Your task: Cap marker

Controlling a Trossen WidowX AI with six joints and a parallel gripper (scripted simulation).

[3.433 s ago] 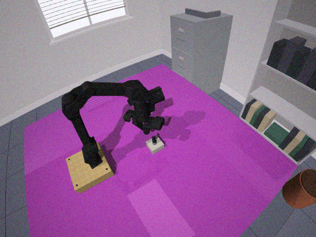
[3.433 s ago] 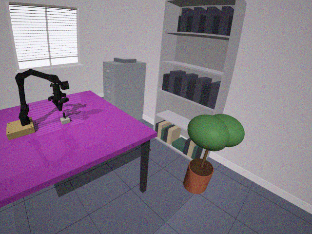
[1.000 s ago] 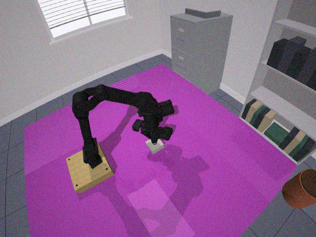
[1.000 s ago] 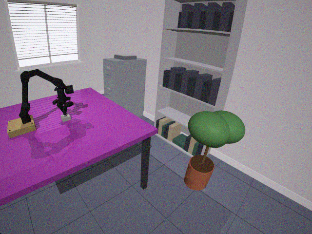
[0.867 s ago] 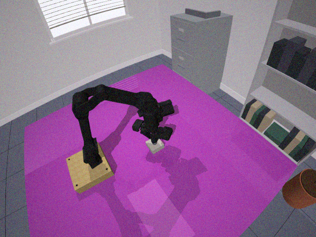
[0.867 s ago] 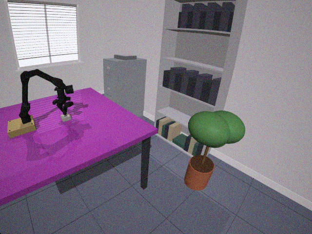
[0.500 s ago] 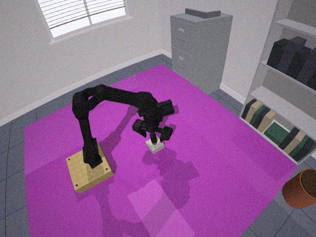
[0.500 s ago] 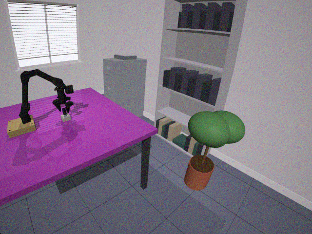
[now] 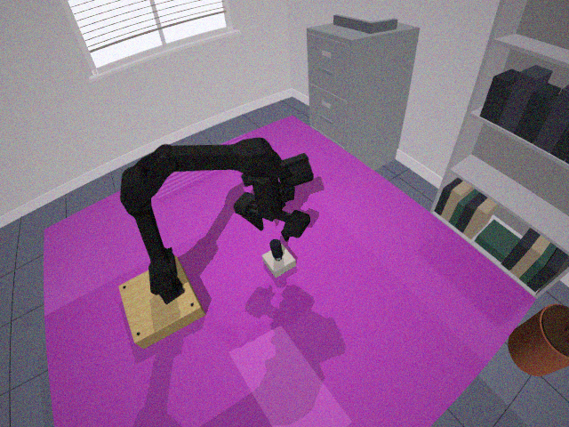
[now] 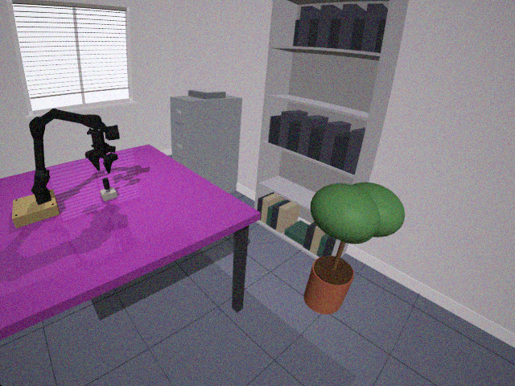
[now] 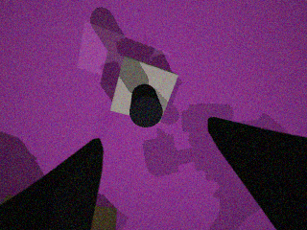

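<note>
The black marker cap is 6 cm below my gripper tip.
</note>
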